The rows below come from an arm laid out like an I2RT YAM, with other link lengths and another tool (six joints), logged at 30 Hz.
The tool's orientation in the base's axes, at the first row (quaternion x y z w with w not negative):
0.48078 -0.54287 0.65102 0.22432
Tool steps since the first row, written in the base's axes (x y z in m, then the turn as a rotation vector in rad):
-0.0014 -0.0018 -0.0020 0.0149 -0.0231 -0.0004
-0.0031 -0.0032 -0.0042 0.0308 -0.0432 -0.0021
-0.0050 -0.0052 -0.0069 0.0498 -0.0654 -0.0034
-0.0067 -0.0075 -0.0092 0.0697 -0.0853 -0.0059
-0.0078 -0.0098 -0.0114 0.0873 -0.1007 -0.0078
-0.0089 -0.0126 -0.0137 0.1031 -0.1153 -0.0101
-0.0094 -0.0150 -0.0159 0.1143 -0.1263 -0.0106
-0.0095 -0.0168 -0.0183 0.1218 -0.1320 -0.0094
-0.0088 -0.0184 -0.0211 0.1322 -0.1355 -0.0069
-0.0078 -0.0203 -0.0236 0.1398 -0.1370 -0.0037
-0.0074 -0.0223 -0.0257 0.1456 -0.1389 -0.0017
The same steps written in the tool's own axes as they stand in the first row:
-0.0007 0.0027 0.0012 -0.0015 -0.0048 0.0270
-0.0016 0.0056 0.0020 -0.0054 -0.0107 0.0517
-0.0026 0.0091 0.0032 -0.0097 -0.0186 0.0796
-0.0033 0.0123 0.0048 -0.0160 -0.0274 0.1057
-0.0043 0.0150 0.0066 -0.0218 -0.0360 0.1267
-0.0051 0.0179 0.0089 -0.0273 -0.0432 0.1463
-0.0063 0.0201 0.0111 -0.0301 -0.0487 0.1608
-0.0079 0.0219 0.0128 -0.0311 -0.0536 0.1688
-0.0103 0.0232 0.0147 -0.0326 -0.0622 0.1759
-0.0124 0.0242 0.0170 -0.0328 -0.0695 0.1800
-0.0140 0.0256 0.0191 -0.0332 -0.0746 0.1839

